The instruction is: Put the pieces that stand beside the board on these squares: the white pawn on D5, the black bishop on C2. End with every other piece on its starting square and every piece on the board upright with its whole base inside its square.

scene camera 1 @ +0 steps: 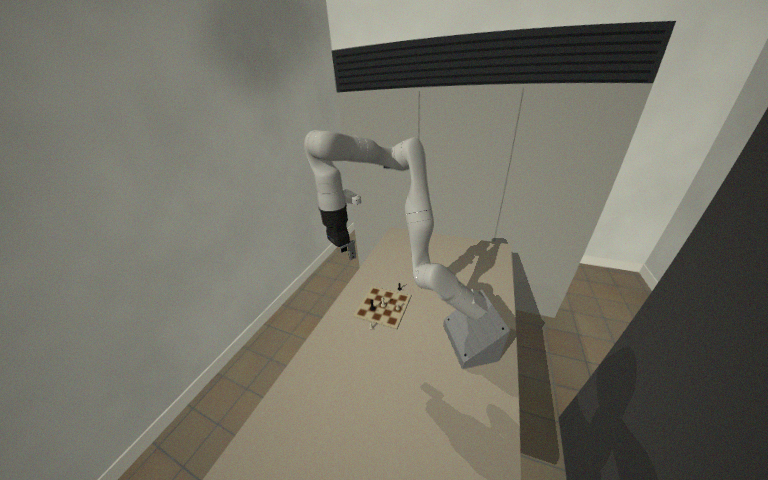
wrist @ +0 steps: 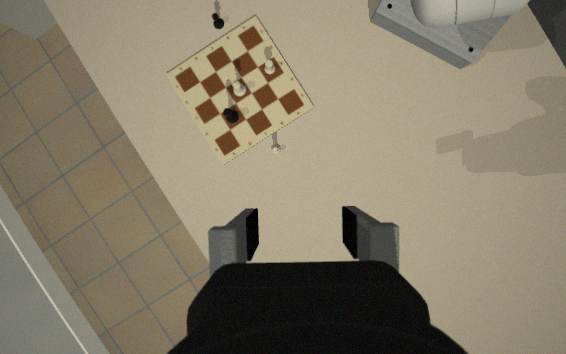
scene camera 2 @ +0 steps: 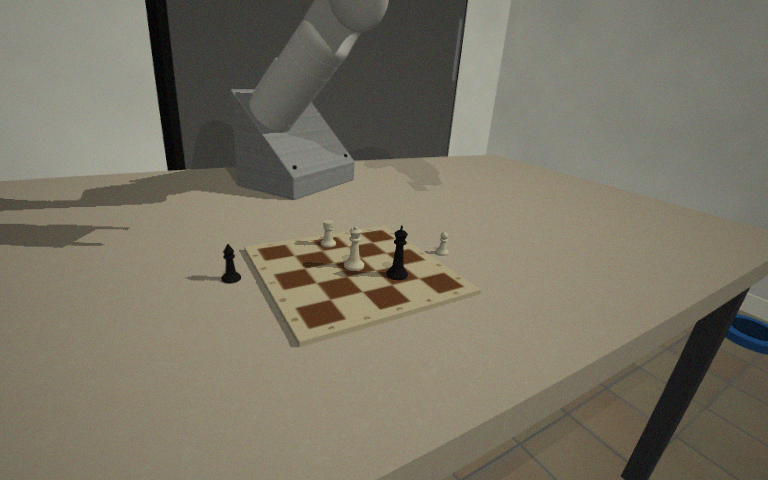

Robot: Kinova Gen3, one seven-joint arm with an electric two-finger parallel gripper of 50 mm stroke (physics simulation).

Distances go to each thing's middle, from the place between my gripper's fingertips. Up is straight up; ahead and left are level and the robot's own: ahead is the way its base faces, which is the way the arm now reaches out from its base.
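Board (scene camera 2: pixel 319 299): 450 mm below my hand, 10 mm behind it and 210 mm to the right of it.
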